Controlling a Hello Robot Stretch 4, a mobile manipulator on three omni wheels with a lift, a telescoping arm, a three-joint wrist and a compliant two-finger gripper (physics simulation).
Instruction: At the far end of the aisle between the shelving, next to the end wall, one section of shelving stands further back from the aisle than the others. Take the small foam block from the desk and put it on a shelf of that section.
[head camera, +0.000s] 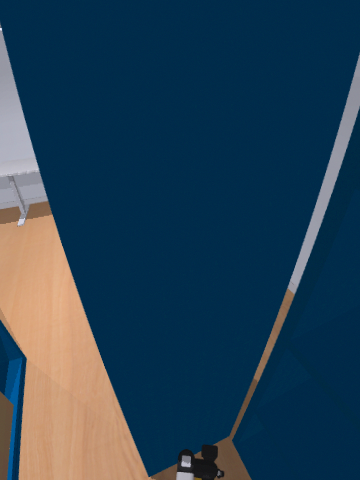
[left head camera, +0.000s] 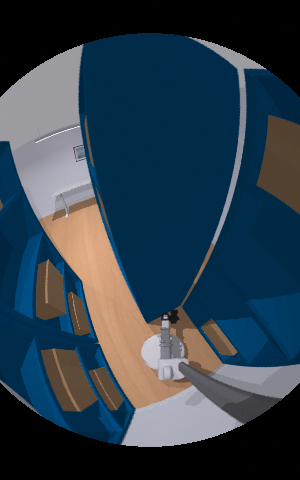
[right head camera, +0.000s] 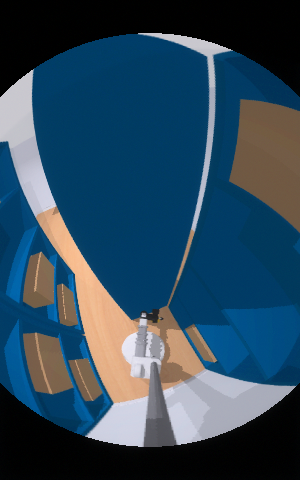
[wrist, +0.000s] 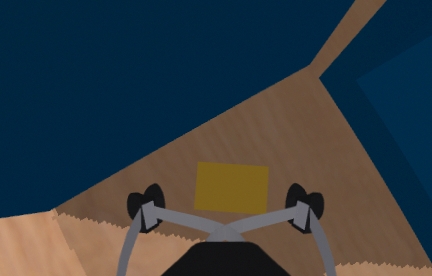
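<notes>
The small yellow foam block lies flat on the wooden floor, in the shaded corner between two blue shelving units. A sliver of the block shows at the bottom edge of the head view. My gripper is open, its fingertips apart on the left and right of the block in the wrist view and seemingly above it; their height is hard to judge. The gripper also shows small in the left head view and right head view. The blue shelving on the right stands further back than the tall panel beside it.
The tall blue side panel rises close in front, with a narrow gap on its right. Shelving with brown boxes lines the left side of the aisle. A white table stands at the aisle's distant end.
</notes>
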